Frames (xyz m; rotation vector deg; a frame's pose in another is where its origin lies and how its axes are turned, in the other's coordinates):
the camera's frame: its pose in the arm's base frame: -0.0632 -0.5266 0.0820 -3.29 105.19 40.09
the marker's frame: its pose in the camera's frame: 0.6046 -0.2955 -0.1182 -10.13 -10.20 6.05
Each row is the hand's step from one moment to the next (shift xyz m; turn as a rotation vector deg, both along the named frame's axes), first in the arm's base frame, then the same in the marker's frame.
Working: the arm's base frame: its pose in the marker's frame: -0.2406 0.6101 0.6172 0.77 -92.41 -52.22

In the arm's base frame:
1: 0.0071 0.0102 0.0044 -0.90 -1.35 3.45
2: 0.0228 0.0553 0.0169 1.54 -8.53 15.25
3: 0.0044 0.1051 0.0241 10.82 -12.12 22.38
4: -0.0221 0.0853 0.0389 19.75 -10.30 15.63
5: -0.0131 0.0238 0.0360 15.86 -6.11 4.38
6: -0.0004 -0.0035 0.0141 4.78 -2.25 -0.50
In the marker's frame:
1: -0.0009 0.0060 0.0117 -3.28 1.36 -1.39
2: 0.0051 0.0364 0.0501 -17.21 1.61 -2.97
3: 0.0273 0.0835 0.0627 -27.45 -1.47 2.98
4: 0.0131 0.0906 0.0301 -23.42 -8.16 11.21
5: -0.0156 0.0422 0.0034 -10.93 -9.48 9.94
6: -0.0134 0.0054 -0.0018 -1.95 -4.12 2.71

